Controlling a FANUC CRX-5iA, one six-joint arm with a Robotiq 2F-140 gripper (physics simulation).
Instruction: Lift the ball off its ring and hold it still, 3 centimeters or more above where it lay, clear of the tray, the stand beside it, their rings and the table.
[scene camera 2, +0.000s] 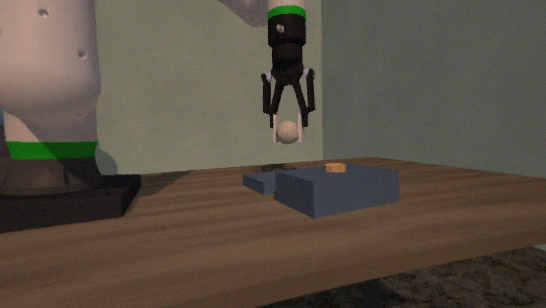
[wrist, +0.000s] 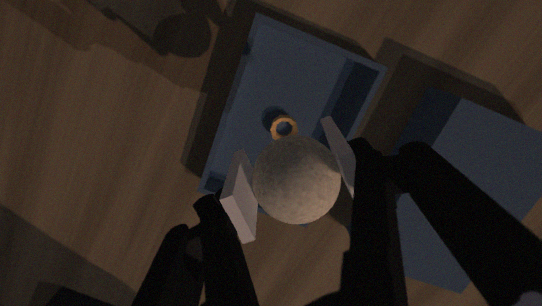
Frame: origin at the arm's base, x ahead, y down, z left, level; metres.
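Seen in the pictures: gripper, fingertip midpoint: (scene camera 2: 289, 141) (wrist: 288, 152); arm's base, origin of the base link: (scene camera 2: 57, 186).
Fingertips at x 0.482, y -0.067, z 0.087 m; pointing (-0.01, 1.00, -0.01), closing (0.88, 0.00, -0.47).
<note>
Offsets run from my fingertips to a thing's top centre. "spot": to the spot under its first point. Level surfaces: height alone.
A pale beige ball @(dy -0.054, dx -0.005, dz -0.009 m) (scene camera 2: 287, 132) (wrist: 297, 180) is held between the two pale finger pads of my gripper (scene camera 2: 288, 129) (wrist: 288, 152), which is shut on it and points down. The ball hangs in the air, well above the low blue tray @(dy +0.081, dx -0.010, dz -0.009 m) (scene camera 2: 254, 182) (wrist: 295, 60), and touches neither tray nor table. An orange ring @(spot: dy +0.106, dx -0.011, dz -0.010 m) (wrist: 284, 128) lies on the tray floor in the wrist view, with no ball on it. The taller blue stand (scene camera 2: 345, 192) (wrist: 495, 160) is beside the tray. Another orange ring (scene camera 2: 335, 167) sits on top of the stand in the scene view.
The wooden table @(dy +0.109 m) (scene camera 2: 200, 240) (wrist: 75, 125) bears the tray and stand. The robot's dark base plate (scene camera 2: 131, 192) is at the left in the scene view, with the thick pale arm above it. Walls stand behind the table.
</note>
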